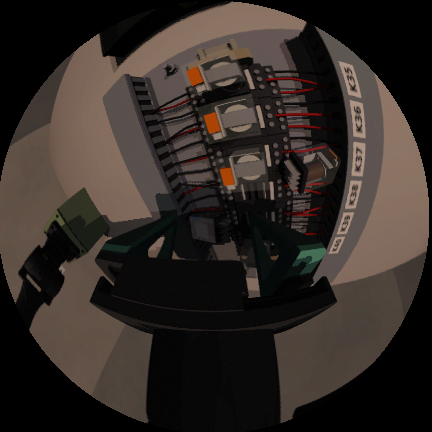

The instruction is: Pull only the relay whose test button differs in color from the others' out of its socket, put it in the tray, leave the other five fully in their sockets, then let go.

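Places are measured from the arm's base along level axes (x back, y right, z up), in centimetres.
Pixels of known places: gripper, between the fingertips: [212, 217]; arm's base, origin of its link: [62, 240].
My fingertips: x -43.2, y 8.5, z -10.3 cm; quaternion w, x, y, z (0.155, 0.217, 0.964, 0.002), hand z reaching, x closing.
Note:
Ahead of a thing's pixels: the offset from my fingertips to its top centre.
Three relays with orange test buttons, an upper one @[dx -5.5, dy -9.8, dz +2.7 cm] [222, 74], a middle one @[dx -5.1, dy -6.9, dz +2.7 cm] [237, 117] and a lower one @[dx -4.6, dy -4.0, dz +2.7 cm] [248, 166], stand in the socket row by labels K35 to K37. Below them, dark sockets @[dx -4.4, dy -2.5, dz -1.0 cm] [257, 192] show without relays. A relay @[dx -9.3, dy -2.0, dz +0.8 cm] [316, 170] lies tipped on the wires at the right, its pins facing left. Another grey relay-like block @[dx +1.7, dy +1.9, dz +0.5 cm] [204, 228] lies tilted by the left finger; its button color is unclear. My gripper [212, 217] is open over the lower part of the row, with nothing held. The fingers and gripper body hide the lowest sockets.
Slotted wire ducts run along the left [135, 120] and right [334, 120] of the row, with red and black wires between. A black box-like object [145, 32] is at the top left; whether it is the tray is unclear. A green block [82, 220] on a black arm stands left.

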